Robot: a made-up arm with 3 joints. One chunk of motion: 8 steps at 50 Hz.
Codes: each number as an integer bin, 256 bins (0 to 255) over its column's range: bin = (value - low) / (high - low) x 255, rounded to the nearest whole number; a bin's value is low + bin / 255 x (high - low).
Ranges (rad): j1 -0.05..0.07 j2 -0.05..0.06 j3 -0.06..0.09
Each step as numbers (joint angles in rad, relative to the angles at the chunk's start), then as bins.
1 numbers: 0.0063 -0.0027 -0.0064
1 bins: 120 110 91
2 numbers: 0.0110 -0.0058 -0.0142
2 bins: 130 102 78
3 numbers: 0.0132 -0.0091 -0.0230
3 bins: 134 95 63
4 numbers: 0.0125 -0.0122 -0.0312
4 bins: 133 88 49
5 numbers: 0.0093 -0.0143 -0.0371
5 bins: 126 83 39
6 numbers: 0.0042 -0.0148 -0.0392
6 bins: 115 82 35
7 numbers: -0.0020 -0.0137 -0.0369
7 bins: 102 84 39
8 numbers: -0.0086 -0.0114 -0.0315
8 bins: 88 89 48
